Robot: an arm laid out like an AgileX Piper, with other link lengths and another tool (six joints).
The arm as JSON. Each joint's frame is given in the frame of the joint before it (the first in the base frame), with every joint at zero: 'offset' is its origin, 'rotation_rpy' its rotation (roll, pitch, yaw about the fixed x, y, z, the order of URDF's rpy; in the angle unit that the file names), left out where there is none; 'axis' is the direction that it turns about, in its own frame. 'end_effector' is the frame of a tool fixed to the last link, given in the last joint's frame.
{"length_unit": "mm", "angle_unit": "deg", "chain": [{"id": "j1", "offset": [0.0, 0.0, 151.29], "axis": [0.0, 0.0, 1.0]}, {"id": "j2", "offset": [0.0, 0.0, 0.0], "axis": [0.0, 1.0, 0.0]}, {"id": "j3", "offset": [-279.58, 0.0, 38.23], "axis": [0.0, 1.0, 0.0]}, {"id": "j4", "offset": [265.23, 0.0, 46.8], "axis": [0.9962, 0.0, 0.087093]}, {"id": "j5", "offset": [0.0, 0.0, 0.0], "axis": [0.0, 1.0, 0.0]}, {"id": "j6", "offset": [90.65, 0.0, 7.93], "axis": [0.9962, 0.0, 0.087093]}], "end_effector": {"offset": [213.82, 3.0, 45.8], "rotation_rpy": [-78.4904, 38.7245, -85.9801]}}
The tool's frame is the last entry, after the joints.
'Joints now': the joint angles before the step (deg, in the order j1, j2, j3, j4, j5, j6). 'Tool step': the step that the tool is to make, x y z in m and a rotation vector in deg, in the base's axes. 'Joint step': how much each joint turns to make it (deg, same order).
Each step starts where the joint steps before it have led.
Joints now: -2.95 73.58 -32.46 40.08 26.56 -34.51
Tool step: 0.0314 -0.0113 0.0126 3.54 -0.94 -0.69
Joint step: -5.74 5.73 -6.05 8.45 4.17 -9.65
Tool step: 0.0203 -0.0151 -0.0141 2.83 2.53 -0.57
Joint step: -4.50 8.04 -5.57 3.33 3.83 -4.58
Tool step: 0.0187 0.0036 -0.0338 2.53 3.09 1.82
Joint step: -0.78 10.51 -5.29 4.04 1.55 -5.43
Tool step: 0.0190 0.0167 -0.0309 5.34 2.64 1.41
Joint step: -0.09 10.60 -5.80 6.00 3.20 -4.95
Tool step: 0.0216 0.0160 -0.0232 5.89 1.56 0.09
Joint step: 0.00 9.44 -6.10 5.79 3.58 -3.22
